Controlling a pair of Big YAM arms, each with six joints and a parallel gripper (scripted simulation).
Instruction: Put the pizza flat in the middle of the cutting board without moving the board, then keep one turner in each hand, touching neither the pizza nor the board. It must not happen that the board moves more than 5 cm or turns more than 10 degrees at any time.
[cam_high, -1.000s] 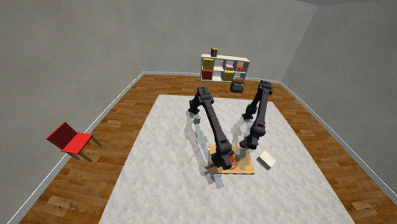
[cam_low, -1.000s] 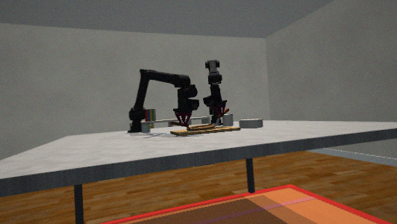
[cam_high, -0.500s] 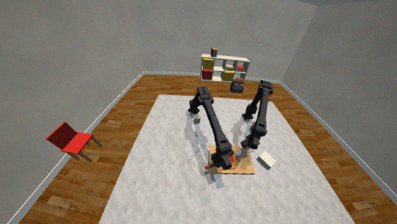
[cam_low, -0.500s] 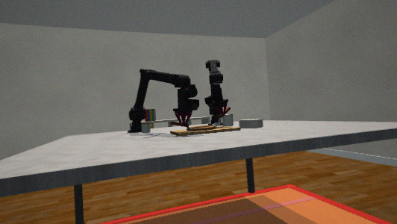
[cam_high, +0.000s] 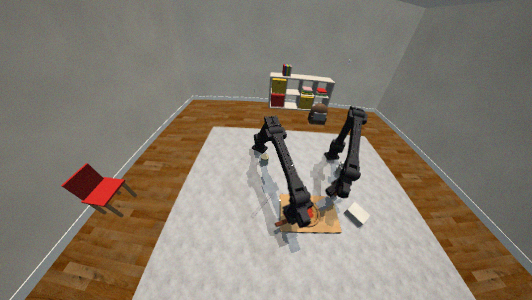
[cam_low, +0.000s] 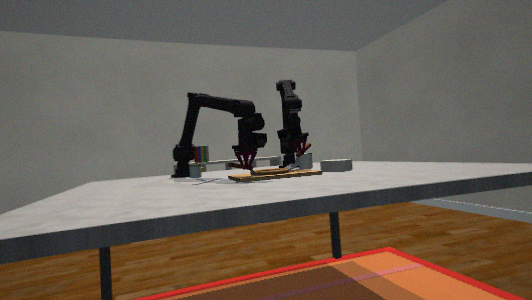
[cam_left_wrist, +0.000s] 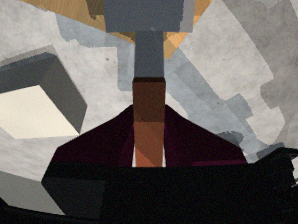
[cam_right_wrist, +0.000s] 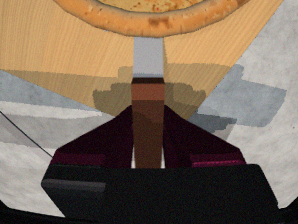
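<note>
Right now my right hand is 70 mm past the pizza, 110 mm to the right of it and 30 mm above it. Round my right hand: wooden cutting board: 80 mm behind, 130 mm to the left, 50 mm below; cup: 460 mm behind, 190 mm to the right, 20 mm below.
</note>
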